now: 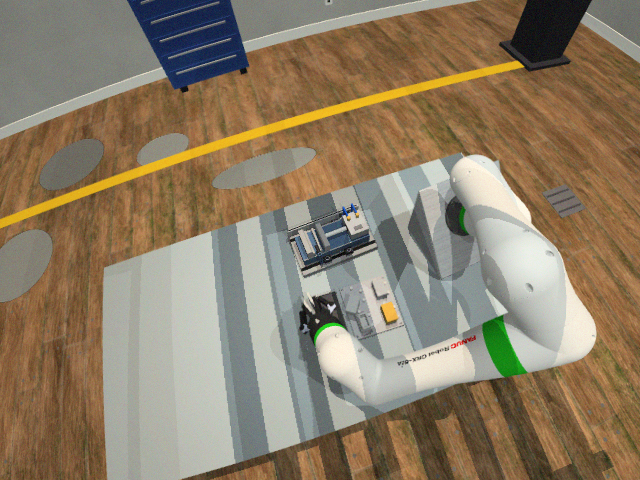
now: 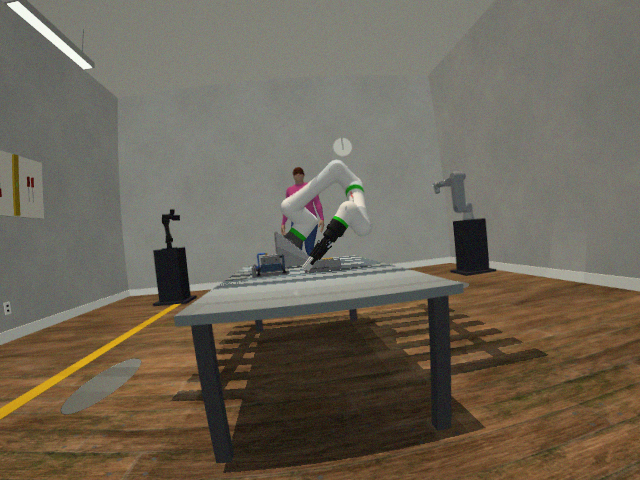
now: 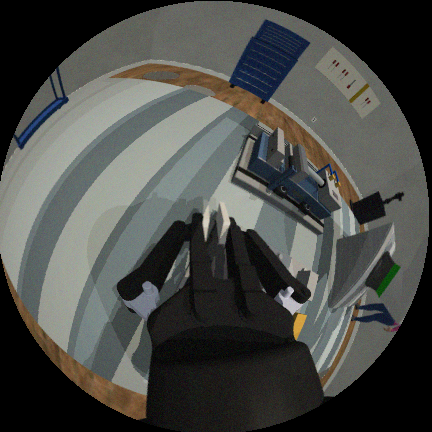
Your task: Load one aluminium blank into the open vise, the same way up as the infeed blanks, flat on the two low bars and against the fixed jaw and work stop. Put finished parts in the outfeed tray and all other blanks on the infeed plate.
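Pixels of known places: gripper, fingertip midpoint: (image 1: 307, 297) (image 2: 305, 269) (image 3: 211, 209); arm's base at its link origin: (image 1: 463, 214) (image 2: 291, 243) (image 3: 376, 268).
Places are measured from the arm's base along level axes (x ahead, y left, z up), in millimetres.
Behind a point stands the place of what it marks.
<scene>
My gripper (image 1: 308, 298) @(x 601, y 74, z -128 mm) (image 2: 306, 268) @(x 601, y 74, z -128 mm) (image 3: 211, 209) @(x 601, y 74, z -128 mm) points down over the dark tray (image 1: 334, 298) @(x 509, y 101, z -140 mm), left of the grey plate (image 1: 389, 326) @(x 362, y 253, z -138 mm). Its pale fingertips are nearly together with a narrow gap; no held part can be made out. The fingers and hand hide much of the tray. The blue vise (image 1: 333, 248) @(x 459, y -62, z -87 mm) (image 3: 265, 160) @(x 557, y -54, z -86 mm) stands behind, with a gap between its jaws; its low bars cannot be made out. A pale grey block (image 1: 380, 287) @(x 349, y 125, z -102 mm) (image 3: 306, 282) @(x 369, y 119, z -104 mm) and an orange block (image 1: 388, 312) @(x 355, y 215, z -102 mm) (image 3: 299, 326) @(x 342, y 211, z -102 mm) lie on the plate's right part.
Grey angular pieces (image 1: 363, 321) @(x 442, y 214, z -117 mm) stand on the plate's left part, beside the hand. The grey wedge-shaped robot mount (image 1: 439, 242) @(x 110, y 56, z -41 mm) (image 3: 357, 260) @(x 140, y 4, z -57 mm) stands at the right. The arm passes along the table's front side. A blue drawer cabinet (image 1: 192, 38) (image 3: 270, 60) stands on the floor behind.
</scene>
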